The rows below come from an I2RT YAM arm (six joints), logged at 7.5 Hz.
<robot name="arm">
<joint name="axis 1" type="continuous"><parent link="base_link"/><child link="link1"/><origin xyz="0 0 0.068"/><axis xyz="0 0 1"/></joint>
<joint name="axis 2" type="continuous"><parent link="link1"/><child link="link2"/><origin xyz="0.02 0.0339 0.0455"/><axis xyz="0 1 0"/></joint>
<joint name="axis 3" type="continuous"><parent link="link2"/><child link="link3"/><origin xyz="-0.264 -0.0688 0"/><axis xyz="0 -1 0"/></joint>
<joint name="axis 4" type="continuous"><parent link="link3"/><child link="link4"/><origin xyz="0.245 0.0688 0.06"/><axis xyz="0 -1 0"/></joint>
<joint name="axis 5" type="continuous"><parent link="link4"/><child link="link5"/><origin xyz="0.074 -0.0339 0.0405"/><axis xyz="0 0 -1"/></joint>
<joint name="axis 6" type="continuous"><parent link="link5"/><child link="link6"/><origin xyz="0.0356 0 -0.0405"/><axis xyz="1 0 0"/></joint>
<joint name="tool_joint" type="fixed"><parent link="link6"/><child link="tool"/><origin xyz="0 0 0" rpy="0 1.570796 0"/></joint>
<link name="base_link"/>
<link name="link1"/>
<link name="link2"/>
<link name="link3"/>
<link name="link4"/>
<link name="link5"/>
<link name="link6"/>
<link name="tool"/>
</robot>
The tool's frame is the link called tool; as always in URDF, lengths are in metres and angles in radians. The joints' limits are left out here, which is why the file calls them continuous.
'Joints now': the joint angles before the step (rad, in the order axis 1, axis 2, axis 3, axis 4, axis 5, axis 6). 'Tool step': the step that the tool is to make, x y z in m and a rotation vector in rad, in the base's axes. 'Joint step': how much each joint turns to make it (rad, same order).
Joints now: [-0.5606 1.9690 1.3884 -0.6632 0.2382 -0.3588]
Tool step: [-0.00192 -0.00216 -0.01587 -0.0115 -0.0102 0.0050]
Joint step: [-0.0072 0.0148 -0.0489 0.0816 0.0000 -0.0133]
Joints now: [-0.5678 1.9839 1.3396 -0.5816 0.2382 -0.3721]
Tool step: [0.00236 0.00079 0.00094 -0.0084 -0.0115 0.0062]
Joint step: [0.0049 -0.0004 0.0011 0.0131 0.0004 -0.0016]
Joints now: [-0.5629 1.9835 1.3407 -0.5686 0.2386 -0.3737]
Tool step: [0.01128 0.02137 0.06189 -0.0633 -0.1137 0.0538]
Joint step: [0.0611 -0.1164 0.0733 -0.0615 0.0001 0.0081]
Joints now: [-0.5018 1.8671 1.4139 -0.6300 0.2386 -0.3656]
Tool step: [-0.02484 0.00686 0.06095 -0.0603 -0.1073 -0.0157]
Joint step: [-0.0161 -0.1625 0.0169 -0.0561 0.0001 -0.0004]
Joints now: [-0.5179 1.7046 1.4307 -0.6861 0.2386 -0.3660]
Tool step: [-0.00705 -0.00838 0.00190 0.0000 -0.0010 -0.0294]
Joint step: [-0.0293 -0.0065 0.0000 -0.0057 -0.0004 0.0004]
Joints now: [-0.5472 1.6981 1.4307 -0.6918 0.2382 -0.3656]
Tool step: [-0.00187 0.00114 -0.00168 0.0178 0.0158 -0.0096]
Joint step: [0.0000 0.0004 0.0000 -0.0253 -0.0004 0.0122]
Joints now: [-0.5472 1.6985 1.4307 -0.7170 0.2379 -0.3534]
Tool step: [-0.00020 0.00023 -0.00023 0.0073 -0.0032 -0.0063]
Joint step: [0.0000 0.0000 0.0000 -0.0033 -0.0031 0.0098]
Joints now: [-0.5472 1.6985 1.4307 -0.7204 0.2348 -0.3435]
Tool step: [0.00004 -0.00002 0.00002 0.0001 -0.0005 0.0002]
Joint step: [0.0000 0.0000 0.0000 0.0004 -0.0004 0.0000]
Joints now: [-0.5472 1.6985 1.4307 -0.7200 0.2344 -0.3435]
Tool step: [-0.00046 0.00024 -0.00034 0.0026 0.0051 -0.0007]
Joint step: [0.0000 0.0000 0.0000 -0.0058 0.0007 0.0003]
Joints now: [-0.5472 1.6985 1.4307 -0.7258 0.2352 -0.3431]
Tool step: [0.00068 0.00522 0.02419 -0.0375 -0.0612 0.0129]
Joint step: [0.0133 -0.0320 0.0423 -0.0026 0.0008 0.0000]
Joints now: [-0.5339 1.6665 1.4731 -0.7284 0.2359 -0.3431]
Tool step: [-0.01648 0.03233 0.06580 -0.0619 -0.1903 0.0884]
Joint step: [0.0530 -0.1473 0.0564 -0.0073 -0.0522 0.0000]
